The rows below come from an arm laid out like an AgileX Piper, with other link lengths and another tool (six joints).
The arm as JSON. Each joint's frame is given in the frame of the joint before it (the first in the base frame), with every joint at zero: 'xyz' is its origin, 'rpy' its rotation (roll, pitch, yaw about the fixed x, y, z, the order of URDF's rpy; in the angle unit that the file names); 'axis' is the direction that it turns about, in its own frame. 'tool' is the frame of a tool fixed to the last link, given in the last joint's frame.
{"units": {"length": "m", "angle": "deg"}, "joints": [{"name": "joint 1", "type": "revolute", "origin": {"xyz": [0.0, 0.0, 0.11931], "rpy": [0.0, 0.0, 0.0]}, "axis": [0.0, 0.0, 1.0]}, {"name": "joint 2", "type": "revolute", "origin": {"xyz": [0.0, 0.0, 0.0], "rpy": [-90.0, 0.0, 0.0]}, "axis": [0.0, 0.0, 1.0]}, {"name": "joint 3", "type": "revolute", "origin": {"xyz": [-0.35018, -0.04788, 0.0], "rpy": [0.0, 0.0, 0.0]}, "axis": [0.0, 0.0, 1.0]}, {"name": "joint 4", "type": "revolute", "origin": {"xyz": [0.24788, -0.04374, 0.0], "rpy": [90.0, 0.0, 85.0]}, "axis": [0.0, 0.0, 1.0]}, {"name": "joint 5", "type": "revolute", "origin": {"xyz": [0.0, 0.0, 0.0], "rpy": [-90.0, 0.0, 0.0]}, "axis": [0.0, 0.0, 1.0]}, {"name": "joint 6", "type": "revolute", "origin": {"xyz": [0.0, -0.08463, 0.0], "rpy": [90.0, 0.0, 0.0]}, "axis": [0.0, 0.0, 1.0]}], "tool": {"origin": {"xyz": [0.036, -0.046, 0.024], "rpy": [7.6, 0.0, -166.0]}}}
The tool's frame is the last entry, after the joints.
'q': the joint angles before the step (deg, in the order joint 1, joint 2, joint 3, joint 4, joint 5, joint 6). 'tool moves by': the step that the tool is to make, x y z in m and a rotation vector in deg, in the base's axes. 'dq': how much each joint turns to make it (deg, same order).
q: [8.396, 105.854, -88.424, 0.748, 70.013, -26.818]
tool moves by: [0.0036, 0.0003, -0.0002, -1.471, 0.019, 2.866]
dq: [0.341, 0.236, 0.004, -1.184, 0.004, -2.287]
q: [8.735, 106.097, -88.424, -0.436, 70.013, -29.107]
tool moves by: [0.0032, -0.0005, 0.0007, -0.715, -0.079, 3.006]
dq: [0.006, 0.009, -0.005, -0.352, -0.002, -2.947]
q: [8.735, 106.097, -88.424, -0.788, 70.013, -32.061]
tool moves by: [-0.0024, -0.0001, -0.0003, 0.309, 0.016, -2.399]
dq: [-0.005, 0.006, -0.014, 0.001, 0.007, 2.414]
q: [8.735, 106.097, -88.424, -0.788, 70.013, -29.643]
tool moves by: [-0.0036, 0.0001, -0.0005, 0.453, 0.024, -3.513]
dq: [0.003, -0.002, 0.011, 0.000, -0.009, 3.546]
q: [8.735, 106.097, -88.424, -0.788, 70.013, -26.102]
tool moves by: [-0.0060, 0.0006, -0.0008, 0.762, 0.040, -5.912]
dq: [-0.005, -0.001, 0.009, 0.001, -0.007, 5.956]
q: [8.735, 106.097, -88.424, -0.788, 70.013, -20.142]
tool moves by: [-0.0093, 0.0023, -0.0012, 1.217, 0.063, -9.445]
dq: [-0.001, 0.008, -0.010, 0.000, 0.002, 9.522]
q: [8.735, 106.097, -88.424, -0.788, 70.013, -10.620]
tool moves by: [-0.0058, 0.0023, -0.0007, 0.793, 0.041, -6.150]
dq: [-0.004, 0.003, -0.014, 0.001, 0.010, 6.196]
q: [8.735, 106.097, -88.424, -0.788, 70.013, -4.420]
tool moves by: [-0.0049, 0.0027, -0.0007, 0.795, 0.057, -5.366]
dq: [-0.006, -0.003, 0.005, 0.112, -0.002, 5.380]
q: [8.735, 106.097, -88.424, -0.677, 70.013, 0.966]
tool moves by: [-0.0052, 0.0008, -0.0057, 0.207, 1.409, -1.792]
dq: [-0.001, -0.009, 1.382, 0.222, 0.004, 1.752]
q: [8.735, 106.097, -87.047, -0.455, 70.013, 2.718]
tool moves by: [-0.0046, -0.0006, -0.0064, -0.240, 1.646, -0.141]
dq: [0.002, -0.007, 1.677, 0.000, -0.006, 0.143]
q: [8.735, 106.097, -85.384, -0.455, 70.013, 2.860]
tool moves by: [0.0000, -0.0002, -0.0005, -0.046, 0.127, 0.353]
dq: [0.005, 0.010, 0.121, -0.001, -0.001, -0.348]
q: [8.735, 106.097, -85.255, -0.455, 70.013, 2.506]
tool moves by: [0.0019, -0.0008, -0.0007, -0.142, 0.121, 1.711]
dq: [0.005, 0.135, -0.012, 0.000, 0.005, -1.710]
